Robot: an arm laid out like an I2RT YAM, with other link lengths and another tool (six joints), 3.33 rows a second.
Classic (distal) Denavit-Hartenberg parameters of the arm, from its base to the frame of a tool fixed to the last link. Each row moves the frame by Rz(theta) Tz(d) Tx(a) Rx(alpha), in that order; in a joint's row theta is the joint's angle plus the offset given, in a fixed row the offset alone. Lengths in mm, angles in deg.
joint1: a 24.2; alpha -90; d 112.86; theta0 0
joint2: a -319.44; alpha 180; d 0; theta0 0
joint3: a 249.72; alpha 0; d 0; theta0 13.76
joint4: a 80.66; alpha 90; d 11.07; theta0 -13.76
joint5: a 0; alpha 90; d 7.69; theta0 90
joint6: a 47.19; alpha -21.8; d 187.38; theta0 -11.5
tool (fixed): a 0; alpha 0; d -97.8; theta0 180
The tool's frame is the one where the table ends.
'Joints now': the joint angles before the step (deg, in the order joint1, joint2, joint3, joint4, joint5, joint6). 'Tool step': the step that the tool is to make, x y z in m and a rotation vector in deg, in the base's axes. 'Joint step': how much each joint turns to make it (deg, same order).
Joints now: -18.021 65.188 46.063 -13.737 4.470 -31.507
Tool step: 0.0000 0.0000 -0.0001 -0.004 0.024 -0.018
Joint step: 0.010 0.006 -0.006 -0.011 0.030 0.006
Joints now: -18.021 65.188 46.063 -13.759 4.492 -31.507
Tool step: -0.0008 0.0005 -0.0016 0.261 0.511 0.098
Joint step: 0.009 -0.089 -0.003 -0.654 -0.124 0.027
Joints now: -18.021 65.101 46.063 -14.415 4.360 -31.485
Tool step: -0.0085 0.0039 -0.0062 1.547 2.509 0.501
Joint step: 0.006 -1.382 0.008 -4.275 -0.804 0.287
